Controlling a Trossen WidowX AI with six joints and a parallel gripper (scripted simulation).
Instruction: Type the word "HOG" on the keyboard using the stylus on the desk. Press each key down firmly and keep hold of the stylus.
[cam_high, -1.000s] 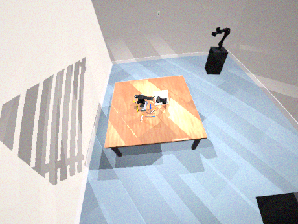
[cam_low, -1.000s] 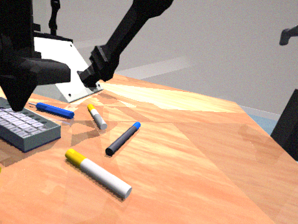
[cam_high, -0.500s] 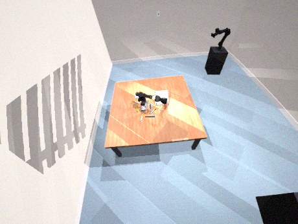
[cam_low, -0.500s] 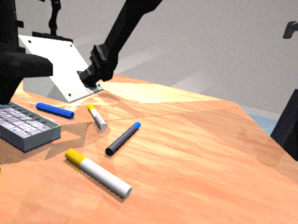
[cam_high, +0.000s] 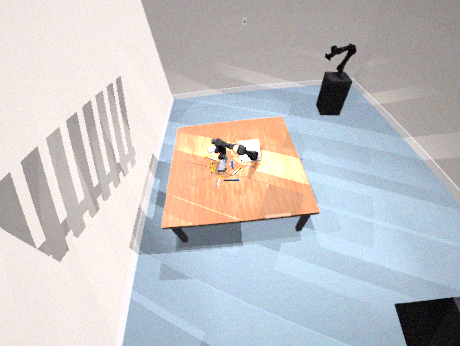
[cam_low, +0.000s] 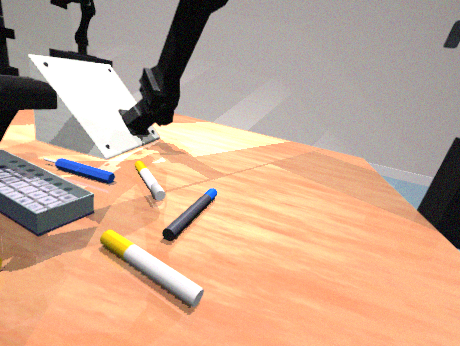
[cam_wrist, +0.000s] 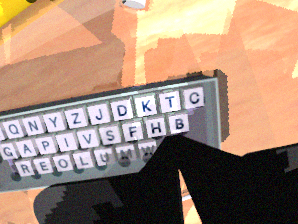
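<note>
My gripper tip is 8 cm past the blue stylus, 3 cm to the right of it and 3 cm above it. The rest, counted from my gripper tip: yellow marker: 11 cm ahead, 10 cm to the left, 3 cm below.
</note>
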